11 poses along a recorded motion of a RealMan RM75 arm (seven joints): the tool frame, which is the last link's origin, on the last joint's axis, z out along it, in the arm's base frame.
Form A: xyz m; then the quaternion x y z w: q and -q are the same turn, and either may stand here.
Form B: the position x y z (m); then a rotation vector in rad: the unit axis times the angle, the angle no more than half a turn. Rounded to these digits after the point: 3 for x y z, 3 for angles.
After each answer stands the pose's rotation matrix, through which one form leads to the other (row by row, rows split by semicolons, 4 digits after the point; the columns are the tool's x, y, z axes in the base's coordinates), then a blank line. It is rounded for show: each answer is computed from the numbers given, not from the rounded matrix.
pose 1, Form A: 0.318 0.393 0.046 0.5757 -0.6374 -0.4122 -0.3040
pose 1, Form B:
0.318 0.393 0.046 -1.525 1.689 1.092
-0.1523 -0.9845 -0.0871; -0.4833 -0.0026 0.8755; -0.8621 0.1754 -0.4754

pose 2, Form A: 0.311 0.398 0.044 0.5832 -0.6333 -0.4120 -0.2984
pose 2, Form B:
0.311 0.398 0.044 -1.549 1.682 1.095
-0.1417 -0.9846 -0.1026; -0.4928 -0.0198 0.8699; -0.8585 0.1738 -0.4824

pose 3, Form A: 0.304 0.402 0.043 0.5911 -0.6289 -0.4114 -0.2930
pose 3, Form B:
0.304 0.402 0.043 -1.575 1.675 1.096
-0.1295 -0.9846 -0.1178; -0.5024 -0.0373 0.8638; -0.8549 0.1711 -0.4898

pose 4, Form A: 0.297 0.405 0.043 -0.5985 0.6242 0.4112 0.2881
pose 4, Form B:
0.297 0.405 0.043 -1.598 1.667 1.098
-0.1175 -0.9842 -0.1326; -0.5103 -0.0547 0.8583; -0.8519 0.1685 -0.4958

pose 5, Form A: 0.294 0.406 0.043 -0.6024 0.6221 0.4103 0.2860
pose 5, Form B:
0.294 0.406 0.043 -1.610 1.663 1.097
-0.1107 -0.9842 -0.1385; -0.5148 -0.0624 0.8550; -0.8501 0.1659 -0.4997

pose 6, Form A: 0.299 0.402 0.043 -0.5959 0.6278 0.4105 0.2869
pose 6, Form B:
0.299 0.402 0.043 -1.592 1.677 1.097
-0.1252 -0.9837 -0.1290; -0.5126 -0.0472 0.8573; -0.8494 0.1735 -0.4984

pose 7, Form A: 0.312 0.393 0.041 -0.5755 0.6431 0.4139 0.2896
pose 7, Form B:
0.312 0.393 0.041 -1.536 1.716 1.104
-0.1698 -0.9800 -0.1039; -0.5005 -0.0051 0.8657; -0.8489 0.1990 -0.4896

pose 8, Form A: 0.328 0.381 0.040 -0.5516 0.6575 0.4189 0.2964
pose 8, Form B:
0.328 0.381 0.040 -1.467 1.749 1.114
-0.2157 -0.9738 -0.0724; -0.4771 0.0404 0.8779; -0.8520 0.2239 -0.4733

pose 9, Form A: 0.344 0.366 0.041 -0.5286 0.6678 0.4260 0.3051
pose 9, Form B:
0.344 0.366 0.041 -1.400 1.768 1.128
-0.2549 -0.9660 -0.0429; -0.4461 0.0782 0.8916; -0.8579 0.2464 -0.4508

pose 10, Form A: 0.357 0.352 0.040 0.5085 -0.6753 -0.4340 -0.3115
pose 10, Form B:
0.357 0.352 0.040 -1.342 1.782 1.145
-0.2888 -0.9572 -0.0207; -0.4164 0.1061 0.9030; -0.8621 0.2694 -0.4292

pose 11, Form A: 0.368 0.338 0.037 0.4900 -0.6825 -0.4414 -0.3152
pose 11, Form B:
0.368 0.338 0.037 -1.291 1.798 1.163
-0.3212 -0.9470 -0.0023; -0.3906 0.1302 0.9113; -0.8627 0.2936 -0.4117

